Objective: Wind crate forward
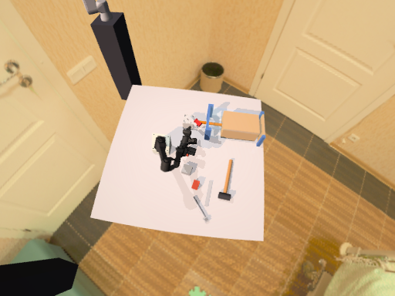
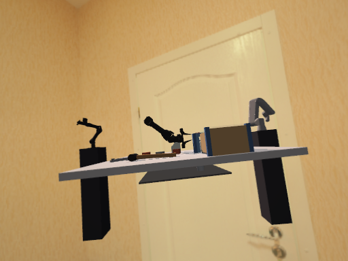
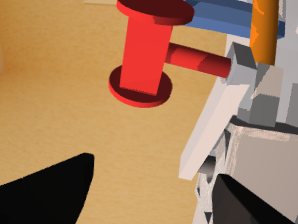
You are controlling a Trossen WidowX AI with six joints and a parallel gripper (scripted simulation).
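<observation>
My gripper tip is 8 cm to the right of the winch handle, 3 cm above it and 2 cm short of it. Also, from my gripper tip: red knob 5 cm to the left, 5 cm ahead; then blue frame 12 cm to the left, 12 cm ahead, 3 cm below; then white winch 11 cm below, 10 cm to the left, 5 cm behind.
</observation>
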